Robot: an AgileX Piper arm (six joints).
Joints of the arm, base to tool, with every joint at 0 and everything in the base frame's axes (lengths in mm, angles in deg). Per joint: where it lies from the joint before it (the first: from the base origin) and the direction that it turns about. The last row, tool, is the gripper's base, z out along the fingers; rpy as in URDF.
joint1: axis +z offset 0 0 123
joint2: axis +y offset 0 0 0
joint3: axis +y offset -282.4 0 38.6
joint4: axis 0.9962 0 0.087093 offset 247.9 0 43.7
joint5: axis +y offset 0 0 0
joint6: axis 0.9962 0 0.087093 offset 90.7 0 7.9
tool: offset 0 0 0 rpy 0 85.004 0
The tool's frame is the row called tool.
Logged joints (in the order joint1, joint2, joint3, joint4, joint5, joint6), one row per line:
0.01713 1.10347 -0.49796 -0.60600 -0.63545 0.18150
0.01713 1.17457 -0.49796 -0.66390 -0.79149 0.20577
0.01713 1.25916 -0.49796 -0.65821 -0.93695 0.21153
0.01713 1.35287 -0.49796 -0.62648 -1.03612 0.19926
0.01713 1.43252 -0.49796 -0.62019 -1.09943 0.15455
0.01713 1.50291 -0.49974 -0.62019 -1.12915 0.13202
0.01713 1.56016 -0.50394 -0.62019 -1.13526 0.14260
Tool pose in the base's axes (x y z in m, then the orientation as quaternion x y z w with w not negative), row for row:
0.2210 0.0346 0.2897 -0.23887 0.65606 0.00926 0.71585
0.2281 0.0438 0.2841 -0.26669 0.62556 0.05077 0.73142
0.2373 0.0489 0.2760 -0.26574 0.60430 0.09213 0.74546
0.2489 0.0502 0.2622 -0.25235 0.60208 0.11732 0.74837
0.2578 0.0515 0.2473 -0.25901 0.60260 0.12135 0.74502
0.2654 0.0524 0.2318 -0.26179 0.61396 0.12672 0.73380
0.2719 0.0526 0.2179 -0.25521 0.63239 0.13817 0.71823
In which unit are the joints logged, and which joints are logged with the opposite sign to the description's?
The joints are logged in radians. Opposite sign: none.
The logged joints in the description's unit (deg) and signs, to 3 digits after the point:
0.981 63.224 -28.531 -34.721 -36.409 10.399
0.981 67.298 -28.531 -38.039 -45.349 11.790
0.981 72.145 -28.531 -37.713 -53.683 12.120
0.981 77.514 -28.531 -35.895 -59.365 11.417
0.981 82.077 -28.531 -35.534 -62.993 8.855
0.981 86.110 -28.633 -35.534 -64.696 7.564
0.981 89.391 -28.874 -35.534 -65.046 8.170

